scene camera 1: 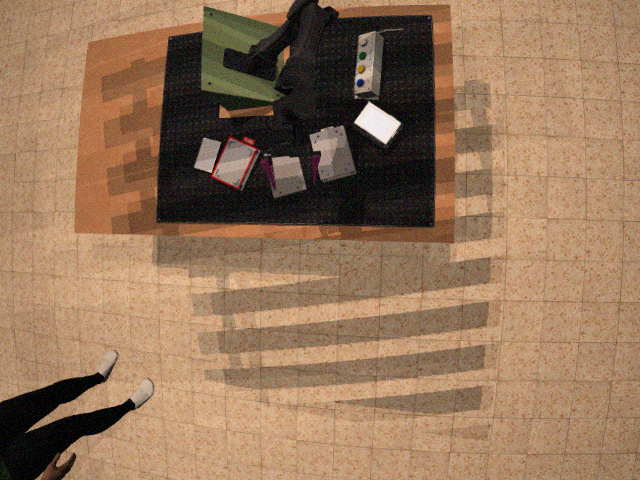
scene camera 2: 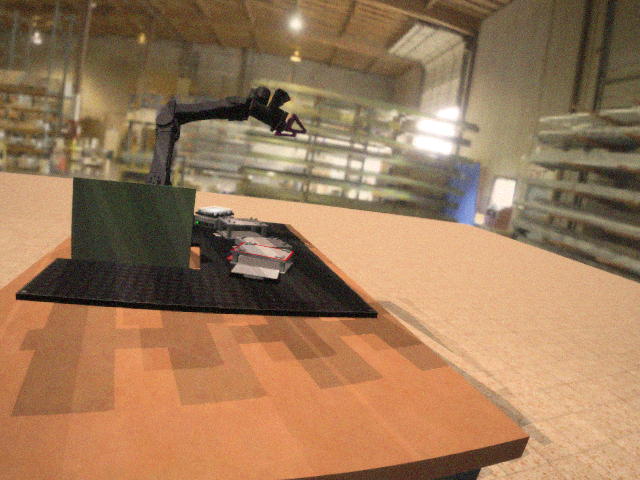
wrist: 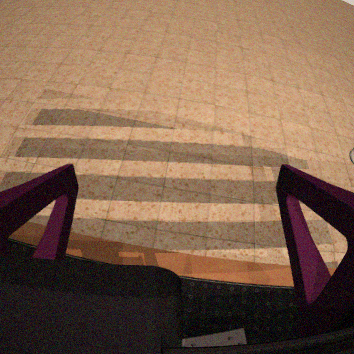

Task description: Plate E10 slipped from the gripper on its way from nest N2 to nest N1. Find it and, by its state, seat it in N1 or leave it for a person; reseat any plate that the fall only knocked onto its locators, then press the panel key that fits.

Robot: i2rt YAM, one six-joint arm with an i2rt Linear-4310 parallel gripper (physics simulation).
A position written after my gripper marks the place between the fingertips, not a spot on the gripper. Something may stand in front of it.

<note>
My gripper [scene camera 1: 294, 187] is open and holds nothing. I also see a plate [scene camera 1: 210, 149] and a button box [scene camera 1: 367, 84].
The plate also shows in scene camera 2 [scene camera 2: 240, 271]. My gripper is seen too in the wrist view [wrist: 176, 175]. The wrist view does not show the plate: it is out of frame.
</note>
